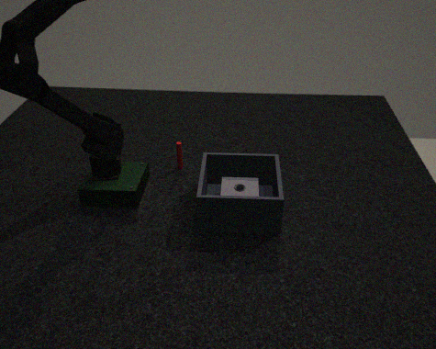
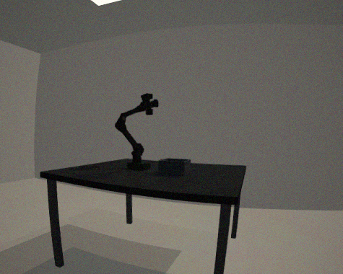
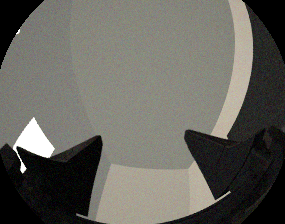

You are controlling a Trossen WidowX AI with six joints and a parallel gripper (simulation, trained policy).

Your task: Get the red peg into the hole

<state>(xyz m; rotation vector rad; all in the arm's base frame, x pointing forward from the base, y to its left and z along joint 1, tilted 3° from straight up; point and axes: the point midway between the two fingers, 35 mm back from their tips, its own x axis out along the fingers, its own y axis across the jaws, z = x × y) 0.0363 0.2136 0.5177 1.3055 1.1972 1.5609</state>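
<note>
My gripper tip is 160 mm short of the red peg, 190 mm to the left of it and 520 mm above it. Also, from my gripper tip: grey box 300 mm ahead, 380 mm to the right, 530 mm below.
</note>
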